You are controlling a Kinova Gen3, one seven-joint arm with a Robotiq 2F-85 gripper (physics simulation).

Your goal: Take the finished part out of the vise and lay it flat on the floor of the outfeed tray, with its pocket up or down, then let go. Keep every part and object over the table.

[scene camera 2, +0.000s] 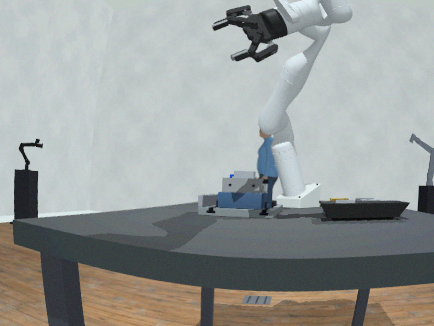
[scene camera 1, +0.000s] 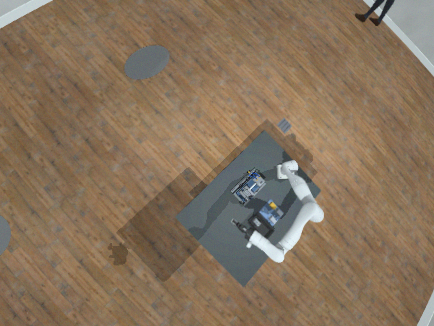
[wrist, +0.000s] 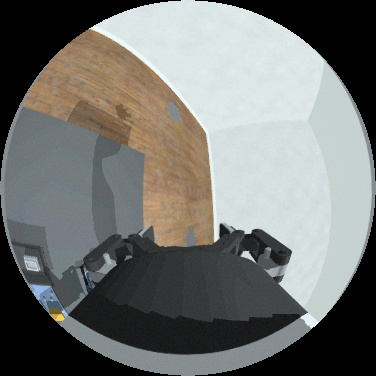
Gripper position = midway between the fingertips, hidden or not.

Note:
In view: my gripper [scene camera 2: 221,42] and a vise [scene camera 2: 235,200].
My gripper shows as well in the wrist view [wrist: 186,232].

